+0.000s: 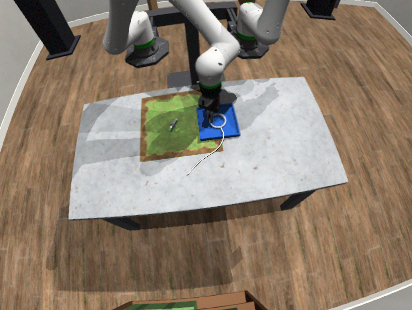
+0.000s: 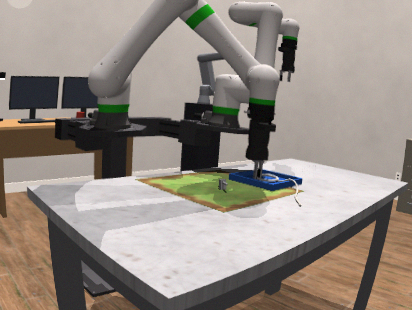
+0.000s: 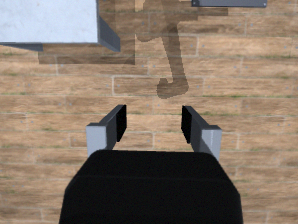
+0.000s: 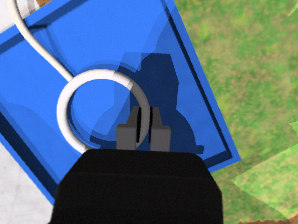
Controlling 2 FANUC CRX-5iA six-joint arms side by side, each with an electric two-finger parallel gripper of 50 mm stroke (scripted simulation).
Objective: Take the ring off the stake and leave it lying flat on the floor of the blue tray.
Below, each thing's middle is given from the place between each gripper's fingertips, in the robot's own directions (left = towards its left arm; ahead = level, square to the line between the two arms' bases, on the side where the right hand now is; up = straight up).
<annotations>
Right now the grey ring [image 4: 63, 100] is 3 cm to the left of my right hand [image 2: 256, 178], 2 cm ahead of it and 1 cm below it. From my right hand the other things lie so: blue tray [image 1: 207, 132] (3 cm to the left, 2 cm below, 2 cm ahead).
The grey ring is 700 mm to the right of my left hand, 490 mm ahead of it and 420 mm below it. From my left hand the other things lie so: blue tray 700 mm to the right, 490 mm ahead, 420 mm below.
</annotations>
